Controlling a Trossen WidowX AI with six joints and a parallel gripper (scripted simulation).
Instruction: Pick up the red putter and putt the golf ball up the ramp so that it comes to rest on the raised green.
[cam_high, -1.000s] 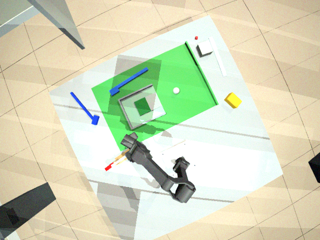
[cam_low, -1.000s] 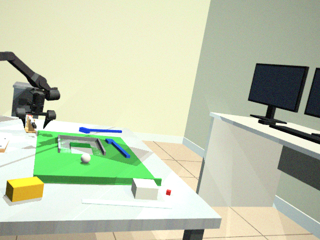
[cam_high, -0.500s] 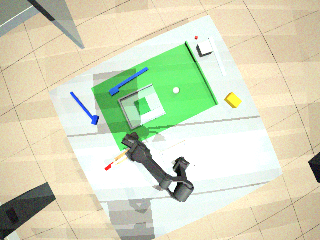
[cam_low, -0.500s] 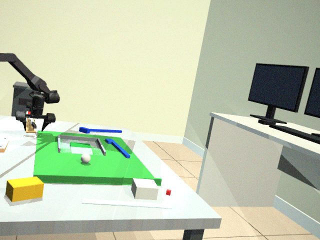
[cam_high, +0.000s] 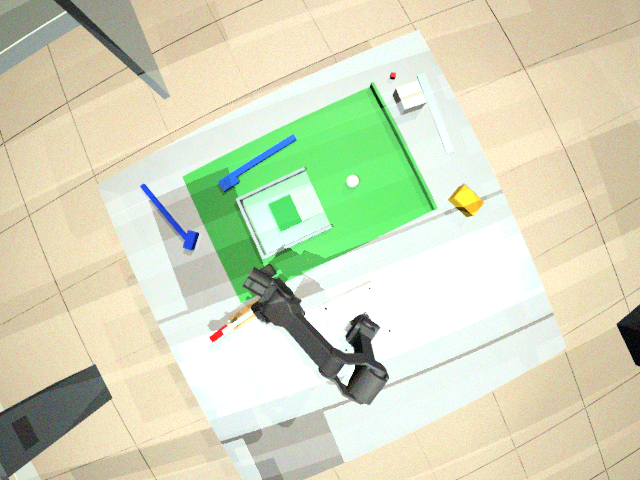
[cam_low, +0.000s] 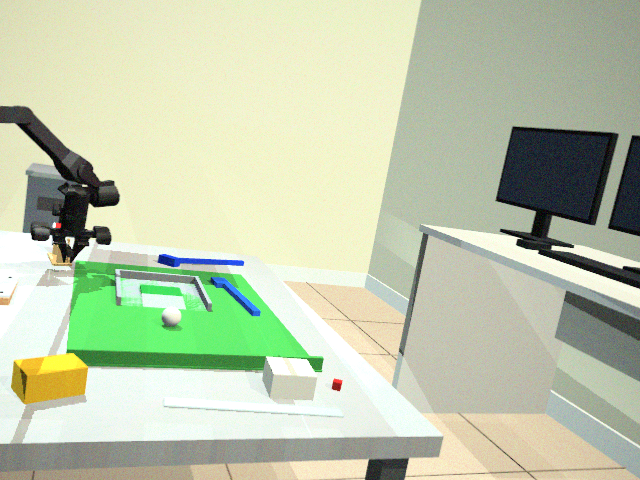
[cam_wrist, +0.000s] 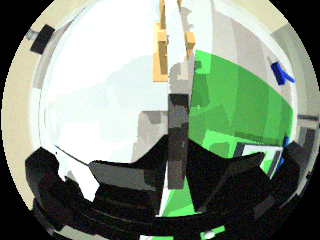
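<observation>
Now: the red putter 11 cm to the left of my gripper tip, 3 cm above it and 1 cm behind it. Round my gripper tip: white block 73 cm to the right, 31 cm ahead, 1 cm below; white golf ball 40 cm to the right, 17 cm ahead, 1 cm below; yellow block 69 cm to the right, 9 cm behind, 1 cm below.
</observation>
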